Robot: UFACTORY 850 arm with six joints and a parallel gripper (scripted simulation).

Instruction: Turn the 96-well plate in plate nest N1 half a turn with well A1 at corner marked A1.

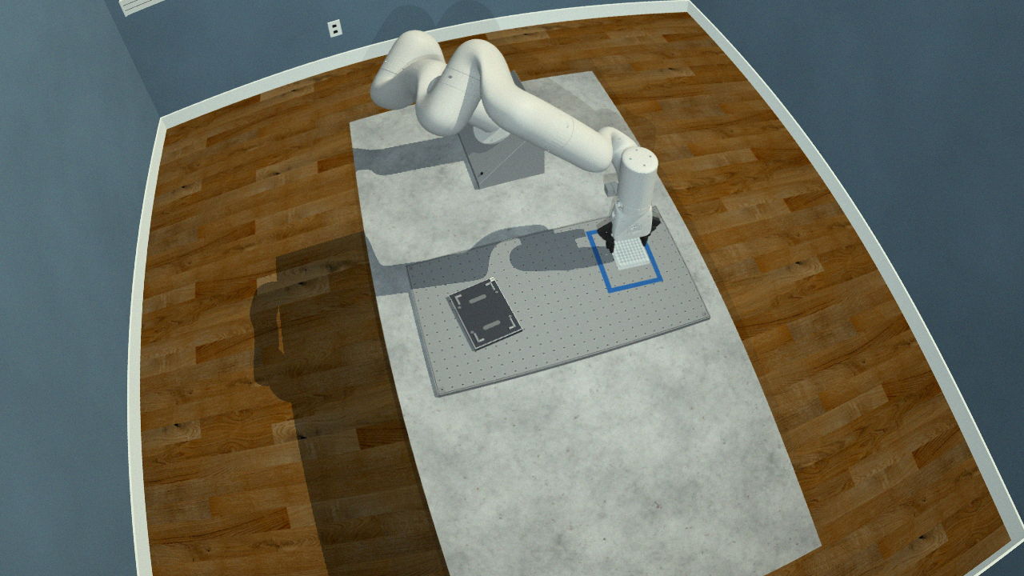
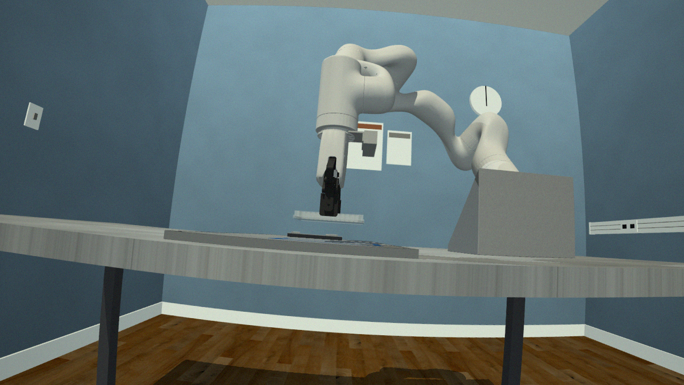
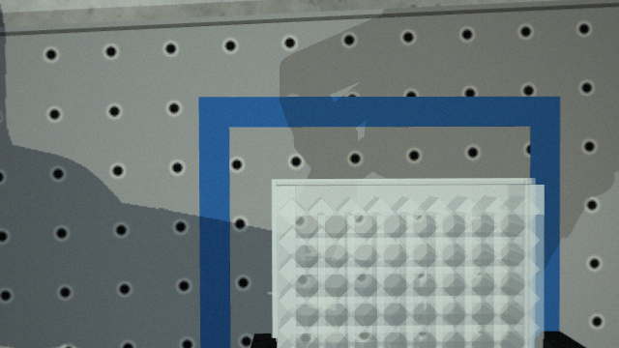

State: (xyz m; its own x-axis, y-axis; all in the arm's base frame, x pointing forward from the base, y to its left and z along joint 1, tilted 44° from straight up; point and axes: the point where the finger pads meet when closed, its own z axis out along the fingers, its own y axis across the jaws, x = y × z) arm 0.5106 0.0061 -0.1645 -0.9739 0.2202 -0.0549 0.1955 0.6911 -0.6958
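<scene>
Right now my hand is 390 mm to the left of the dark plate nest and 50 mm above it. From my hand the other things lie so: 96-well plate 10 mm below.
</scene>
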